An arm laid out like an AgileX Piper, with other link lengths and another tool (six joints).
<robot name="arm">
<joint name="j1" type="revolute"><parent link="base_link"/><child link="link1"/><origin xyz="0.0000 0.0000 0.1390"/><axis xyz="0 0 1"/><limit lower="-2.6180" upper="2.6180"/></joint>
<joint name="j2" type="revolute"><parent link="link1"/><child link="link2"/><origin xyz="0.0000 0.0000 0.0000"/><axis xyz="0 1 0"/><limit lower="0.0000" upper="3.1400"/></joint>
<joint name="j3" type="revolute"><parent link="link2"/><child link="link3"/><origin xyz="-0.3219 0.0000 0.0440"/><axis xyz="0 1 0"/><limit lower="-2.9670" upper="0.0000"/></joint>
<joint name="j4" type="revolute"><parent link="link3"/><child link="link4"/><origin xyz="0.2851 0.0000 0.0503"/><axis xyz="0.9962 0 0.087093"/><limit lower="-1.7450" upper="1.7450"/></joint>
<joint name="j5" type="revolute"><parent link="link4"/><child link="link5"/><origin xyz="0.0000 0.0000 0.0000"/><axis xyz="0 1 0"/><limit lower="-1.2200" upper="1.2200"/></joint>
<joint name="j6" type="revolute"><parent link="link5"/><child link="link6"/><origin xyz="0.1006 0.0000 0.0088"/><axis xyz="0.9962 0 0.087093"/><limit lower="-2.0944" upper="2.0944"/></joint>
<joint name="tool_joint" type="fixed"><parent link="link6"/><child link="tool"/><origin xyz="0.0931 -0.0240 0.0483" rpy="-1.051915 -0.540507 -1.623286"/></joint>
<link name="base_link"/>
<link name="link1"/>
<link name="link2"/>
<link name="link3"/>
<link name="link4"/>
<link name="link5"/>
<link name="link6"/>
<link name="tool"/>
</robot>
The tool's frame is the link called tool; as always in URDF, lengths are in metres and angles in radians.
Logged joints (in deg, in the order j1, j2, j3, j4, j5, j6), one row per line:
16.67, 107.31, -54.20, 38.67, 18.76, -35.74
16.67, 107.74, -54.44, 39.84, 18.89, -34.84
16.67, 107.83, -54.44, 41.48, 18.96, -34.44
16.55, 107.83, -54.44, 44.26, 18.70, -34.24
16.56, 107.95, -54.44, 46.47, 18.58, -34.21
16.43, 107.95, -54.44, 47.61, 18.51, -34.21
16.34, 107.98, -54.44, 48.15, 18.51, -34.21
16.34, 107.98, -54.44, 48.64, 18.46, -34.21
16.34, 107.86, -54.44, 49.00, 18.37, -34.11
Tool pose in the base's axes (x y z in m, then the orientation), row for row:
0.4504, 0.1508, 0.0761, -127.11, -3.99, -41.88
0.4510, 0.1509, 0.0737, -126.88, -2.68, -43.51
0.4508, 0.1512, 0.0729, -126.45, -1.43, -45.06
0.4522, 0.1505, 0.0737, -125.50, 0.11, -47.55
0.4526, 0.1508, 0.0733, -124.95, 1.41, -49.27
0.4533, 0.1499, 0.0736, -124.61, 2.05, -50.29
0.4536, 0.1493, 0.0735, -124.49, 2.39, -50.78
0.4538, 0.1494, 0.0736, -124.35, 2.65, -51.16
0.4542, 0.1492, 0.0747, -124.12, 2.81, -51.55
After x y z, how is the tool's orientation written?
As angles about the fixed x, y, z axes (roll, pitch, yaw), in degrees.
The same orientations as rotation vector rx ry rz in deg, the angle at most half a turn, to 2 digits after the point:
-121.68, 44.16, -27.22
-120.53, 46.47, -26.74
-119.18, 48.56, -26.36
-116.85, 51.54, -26.40
-115.17, 53.71, -26.18
-114.20, 54.92, -26.21
-113.75, 55.52, -26.17
-113.35, 55.97, -26.17
-112.92, 56.35, -26.31

